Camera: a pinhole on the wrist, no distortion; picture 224 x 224 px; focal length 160.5 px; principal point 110.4 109.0 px. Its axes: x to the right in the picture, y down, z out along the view. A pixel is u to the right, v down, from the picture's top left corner.
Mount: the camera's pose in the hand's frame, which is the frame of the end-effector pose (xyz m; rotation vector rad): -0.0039 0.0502 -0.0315 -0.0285 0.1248 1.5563
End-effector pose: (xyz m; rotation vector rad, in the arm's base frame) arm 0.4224 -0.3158 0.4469 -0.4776 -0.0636 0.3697
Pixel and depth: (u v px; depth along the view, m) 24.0 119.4 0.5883
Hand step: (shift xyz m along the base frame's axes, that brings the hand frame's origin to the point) -0.0243 0.0827 0.6158
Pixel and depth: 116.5 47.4 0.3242
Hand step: 0.0593 0.2499 0.2041
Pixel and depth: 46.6 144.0 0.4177
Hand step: -0.1003 0.0916 0.3950
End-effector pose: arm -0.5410 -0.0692 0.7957 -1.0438 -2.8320 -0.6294
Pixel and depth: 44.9 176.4 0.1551
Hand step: 0.0594 0.0181 -0.1318
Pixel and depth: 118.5 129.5 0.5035
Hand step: 0.1473 0.2493 -0.3926
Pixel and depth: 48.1 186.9 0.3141
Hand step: 0.1073 0.0087 -0.3160
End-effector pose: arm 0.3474 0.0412 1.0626 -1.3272 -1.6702 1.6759
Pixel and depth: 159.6 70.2 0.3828
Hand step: -0.2630 -0.1168 -0.2848
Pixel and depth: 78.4 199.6 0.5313
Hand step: -0.3141 -0.5004 -0.0087
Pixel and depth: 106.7 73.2 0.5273
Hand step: -0.4433 -0.1491 -0.2162
